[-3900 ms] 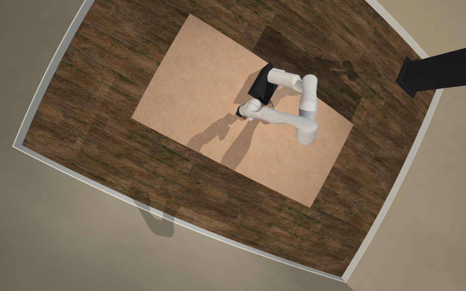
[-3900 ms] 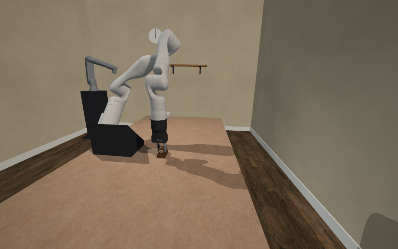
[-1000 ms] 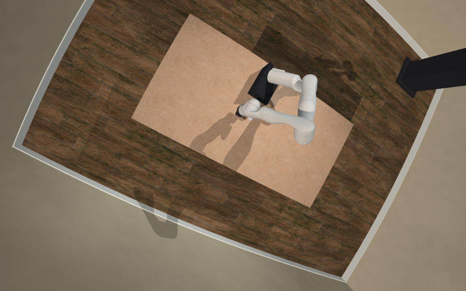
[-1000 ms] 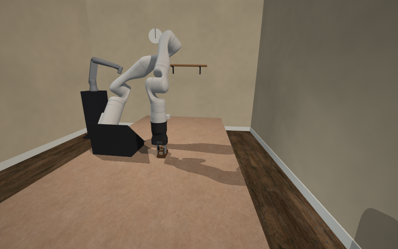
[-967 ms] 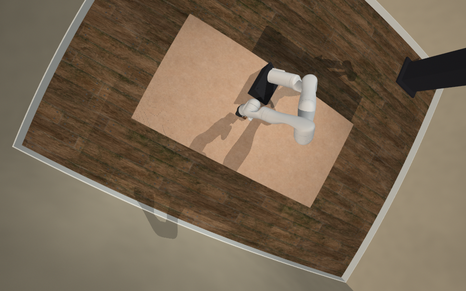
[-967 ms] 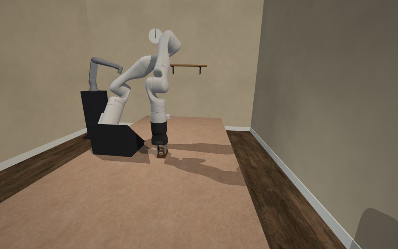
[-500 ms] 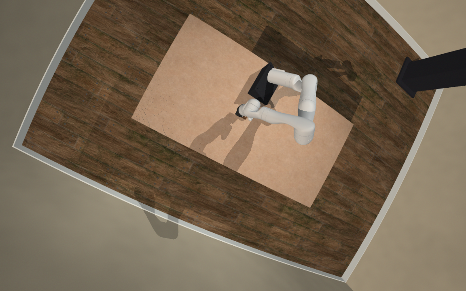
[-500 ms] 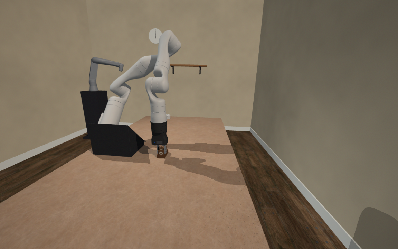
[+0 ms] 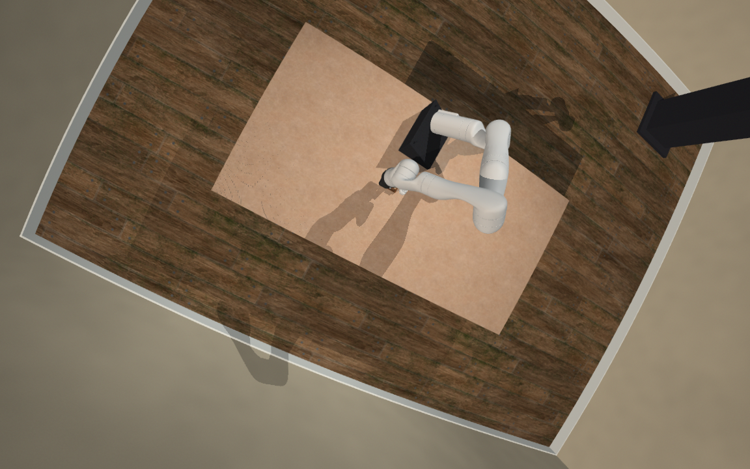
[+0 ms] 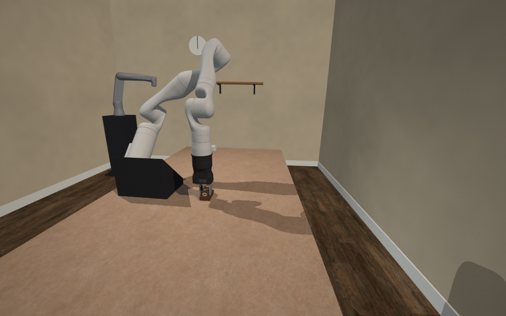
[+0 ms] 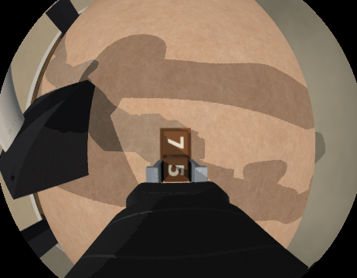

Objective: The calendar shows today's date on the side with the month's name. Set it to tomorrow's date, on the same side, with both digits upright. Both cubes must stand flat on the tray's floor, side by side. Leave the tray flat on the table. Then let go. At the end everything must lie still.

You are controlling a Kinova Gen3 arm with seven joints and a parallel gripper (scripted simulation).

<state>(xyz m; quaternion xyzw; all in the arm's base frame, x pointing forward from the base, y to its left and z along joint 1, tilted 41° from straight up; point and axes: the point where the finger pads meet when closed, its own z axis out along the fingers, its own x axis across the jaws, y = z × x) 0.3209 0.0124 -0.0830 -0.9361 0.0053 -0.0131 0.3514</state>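
Now: hand 10 mm above the brown cube. Also, from my hand: dark wooden tray (20 mm to the left, 30 mm below).
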